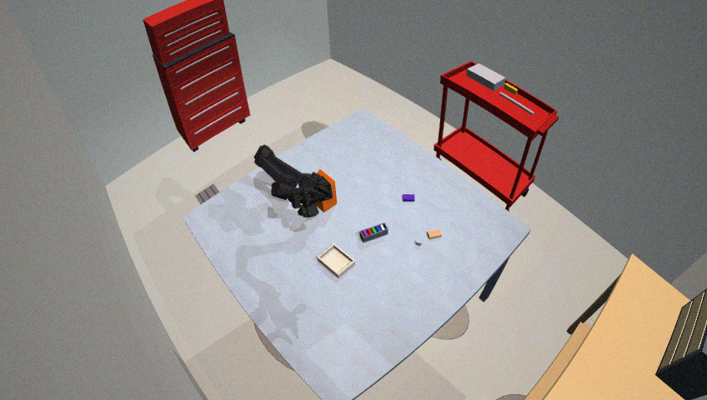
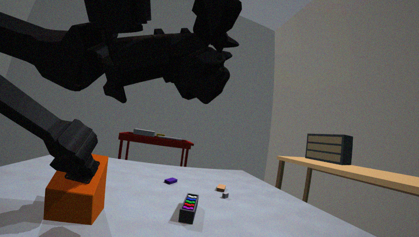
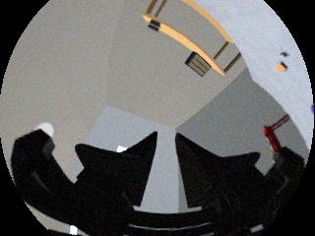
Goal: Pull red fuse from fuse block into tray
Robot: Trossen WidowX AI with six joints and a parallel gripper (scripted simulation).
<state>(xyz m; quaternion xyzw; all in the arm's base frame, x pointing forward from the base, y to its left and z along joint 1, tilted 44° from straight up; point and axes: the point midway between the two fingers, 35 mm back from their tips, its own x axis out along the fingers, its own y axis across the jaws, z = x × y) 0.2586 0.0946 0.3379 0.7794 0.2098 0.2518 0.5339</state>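
Now: gripper tip 40 cm above the red fuse, 20 cm to the right of it and 1 cm past it. Round my gripper tip: purple block: 48 cm to the left, 42 cm below, 6 cm behind; then small grey cube: 42 cm below, 34 cm to the left, 17 cm ahead; then beige tray: 42 cm below, 1 cm ahead.
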